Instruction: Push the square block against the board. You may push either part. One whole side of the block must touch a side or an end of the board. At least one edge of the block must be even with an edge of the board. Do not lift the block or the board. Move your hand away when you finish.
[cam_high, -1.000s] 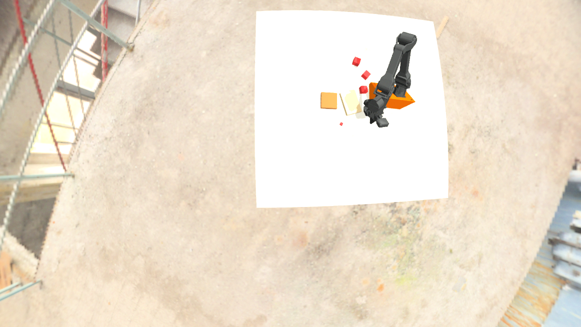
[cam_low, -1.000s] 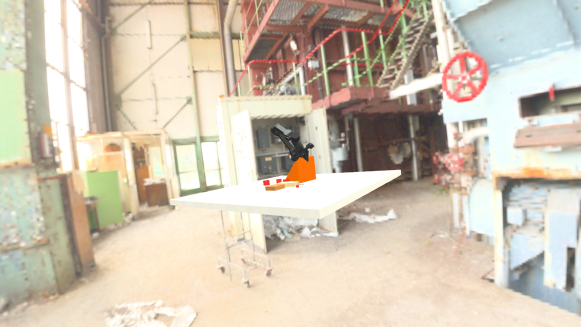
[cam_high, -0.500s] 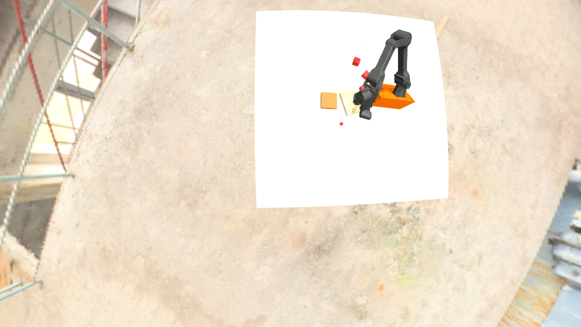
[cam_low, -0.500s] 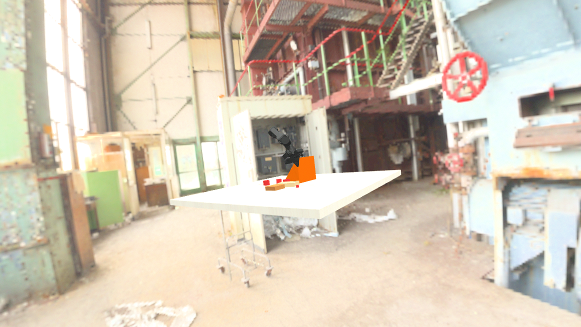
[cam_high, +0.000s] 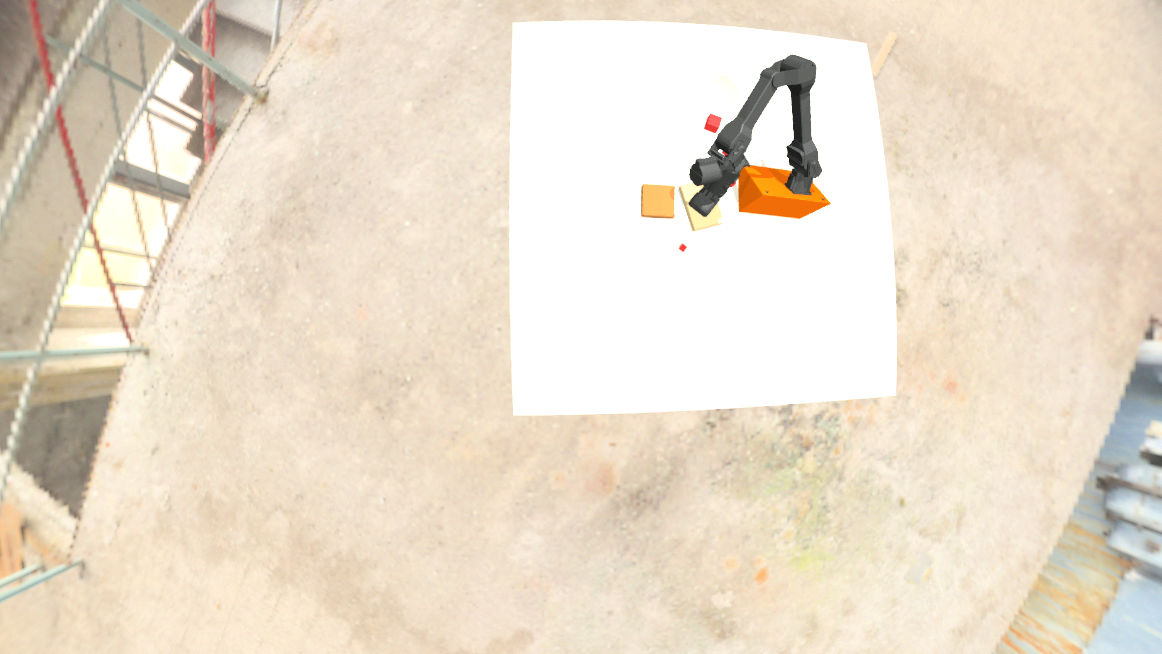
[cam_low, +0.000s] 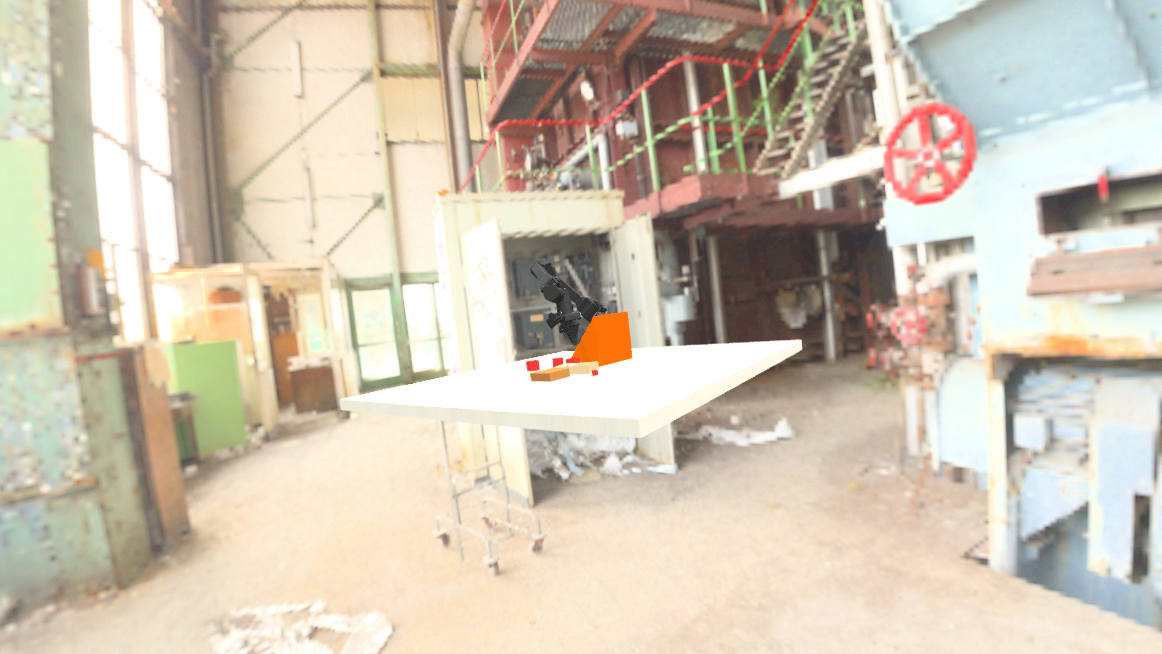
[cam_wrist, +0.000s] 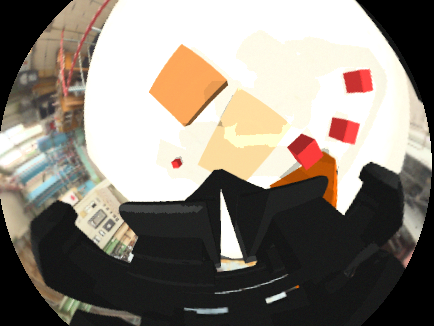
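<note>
My gripper tip is now 9 cm above the board, 2 cm to the left of it and 2 cm past it. From my gripper tip the other things lie so: square block: 12 cm ahead, 9 cm below, 3 cm to the right; then tiny red piece: 11 cm to the left, 9 cm below, 5 cm ahead.
</note>
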